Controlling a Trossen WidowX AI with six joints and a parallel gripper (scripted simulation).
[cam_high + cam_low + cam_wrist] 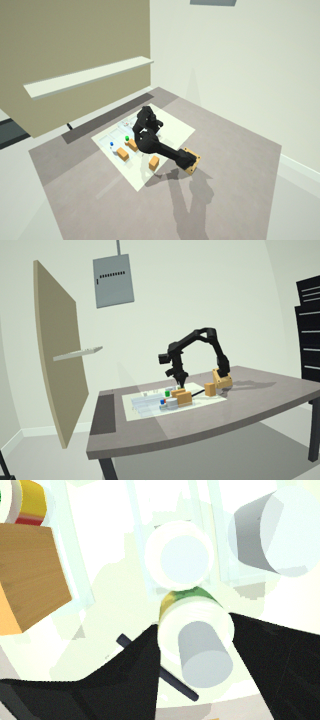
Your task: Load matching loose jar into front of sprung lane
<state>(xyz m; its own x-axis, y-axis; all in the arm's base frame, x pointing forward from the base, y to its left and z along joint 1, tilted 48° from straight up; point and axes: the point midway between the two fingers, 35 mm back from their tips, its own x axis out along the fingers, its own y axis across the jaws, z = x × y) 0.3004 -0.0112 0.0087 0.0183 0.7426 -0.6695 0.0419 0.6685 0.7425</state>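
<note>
Right now my gripper tip is 190 mm short of the clear lane tray, 40 mm above it and 20 mm to the right of it.
</note>
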